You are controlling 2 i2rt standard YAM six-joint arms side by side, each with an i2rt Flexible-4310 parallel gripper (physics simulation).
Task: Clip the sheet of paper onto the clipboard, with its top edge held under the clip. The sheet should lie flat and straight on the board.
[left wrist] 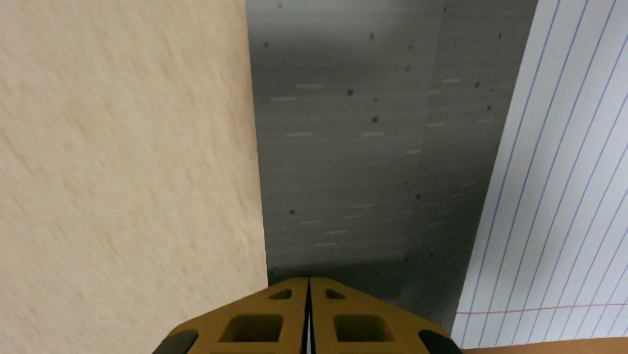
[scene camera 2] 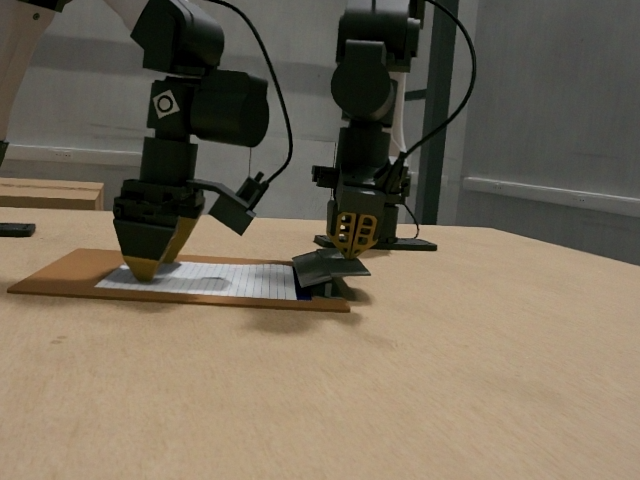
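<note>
The brown clipboard (scene camera 2: 56, 273) (left wrist: 575, 346) lies on the table. The lined white sheet (scene camera 2: 258, 281) (left wrist: 565, 175) lies on it, looking flat. The sheet's blue top band (scene camera 2: 303, 293) reaches beneath the grey metal clip (scene camera 2: 330, 267) (left wrist: 350, 165); in the left wrist view the clip covers the band. The clip's jaw plate is raised, with a gap beneath it. My left gripper (scene camera 2: 349, 257) (left wrist: 309, 291) is shut and empty, its tips on the clip's outer plate. My right gripper (scene camera 2: 156, 272) is open, fingertips apart and down on the sheet near its lower end.
The wooden table (scene camera 2: 320, 392) (left wrist: 125, 150) surrounds the board. The left arm's dark base (scene camera 2: 413, 244) stands behind the clip. A dark flat object (scene camera 2: 16, 229) lies at the far left, and a wooden box-like object (scene camera 2: 51, 191) shows behind the table's left part.
</note>
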